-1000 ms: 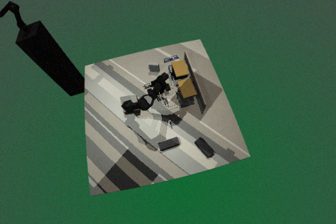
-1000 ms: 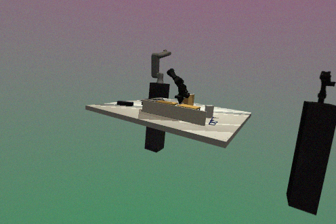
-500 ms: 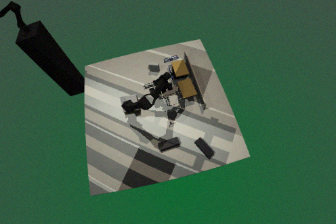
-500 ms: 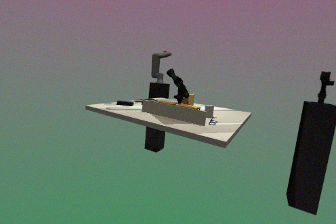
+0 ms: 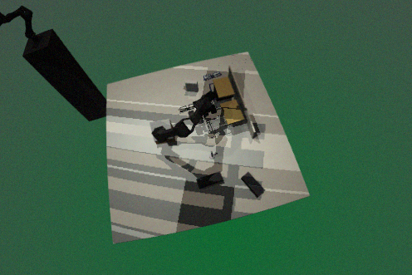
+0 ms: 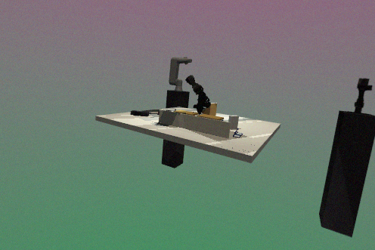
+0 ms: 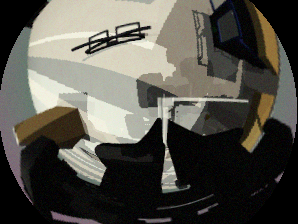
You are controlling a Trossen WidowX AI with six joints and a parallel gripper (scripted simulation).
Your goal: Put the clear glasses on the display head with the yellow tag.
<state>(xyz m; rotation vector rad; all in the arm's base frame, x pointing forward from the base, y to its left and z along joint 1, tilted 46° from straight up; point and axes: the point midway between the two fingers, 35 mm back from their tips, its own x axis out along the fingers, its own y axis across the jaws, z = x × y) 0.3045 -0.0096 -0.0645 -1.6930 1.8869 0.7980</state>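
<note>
Now: the display head 17 cm ahead of my gripper tip, 3 cm to the right of it and 1 cm below it. Also, from my gripper tip: low grey wall 31 cm ahead, 7 cm to the left, 1 cm below; then grey box 1 cm behind, 31 cm to the left, 1 cm below.
</note>
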